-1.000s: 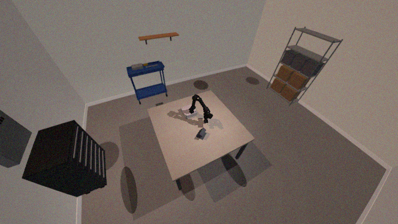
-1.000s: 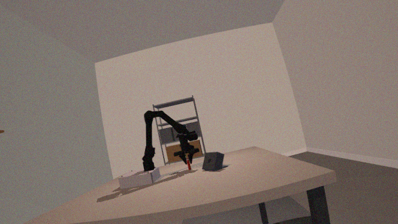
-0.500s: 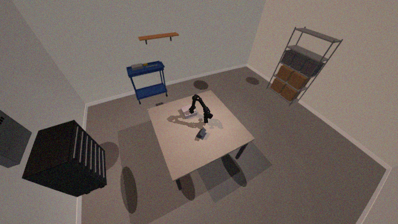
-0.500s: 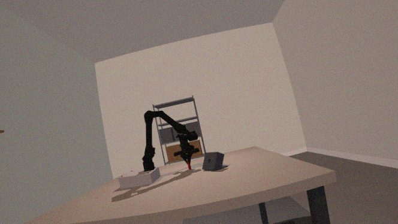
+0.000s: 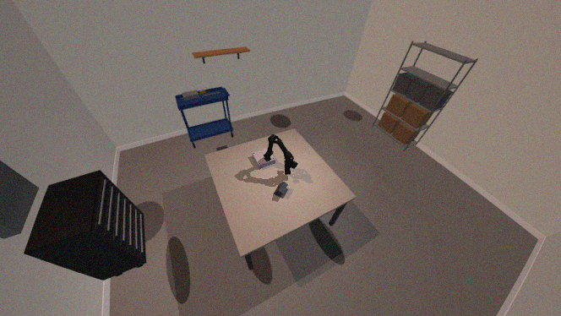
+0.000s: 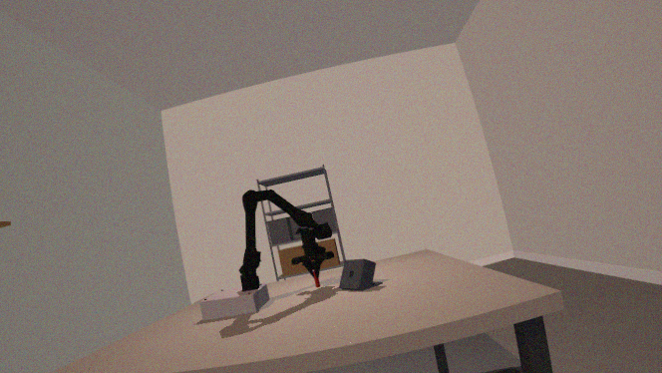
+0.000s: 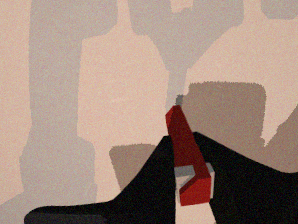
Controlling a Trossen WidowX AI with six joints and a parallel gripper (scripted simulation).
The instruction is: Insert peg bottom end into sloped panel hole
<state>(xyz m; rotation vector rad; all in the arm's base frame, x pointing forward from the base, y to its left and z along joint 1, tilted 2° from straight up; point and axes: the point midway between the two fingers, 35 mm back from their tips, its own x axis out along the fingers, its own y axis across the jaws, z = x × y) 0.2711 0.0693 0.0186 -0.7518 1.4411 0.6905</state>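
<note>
Right now the grey sloped panel is 20 cm to the right of my gripper tip and 14 cm ahead of it. Round my gripper tip: red peg 2 cm above.
</note>
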